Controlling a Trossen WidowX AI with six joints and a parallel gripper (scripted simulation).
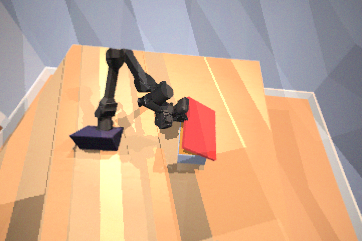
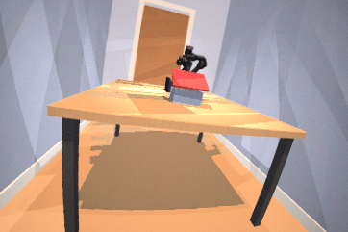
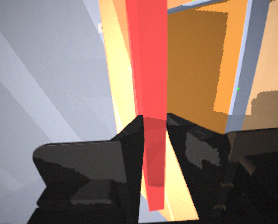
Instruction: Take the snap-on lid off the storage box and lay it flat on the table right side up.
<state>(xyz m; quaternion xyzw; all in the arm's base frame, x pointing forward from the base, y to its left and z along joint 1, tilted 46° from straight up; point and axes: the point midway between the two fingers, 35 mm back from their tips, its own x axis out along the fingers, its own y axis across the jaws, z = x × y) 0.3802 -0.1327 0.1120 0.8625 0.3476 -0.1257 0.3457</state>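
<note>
The lid is 70 mm ahead of my gripper tip and 40 mm below it. Also, from my gripper tip: storage box 170 mm below, 40 mm ahead.
</note>
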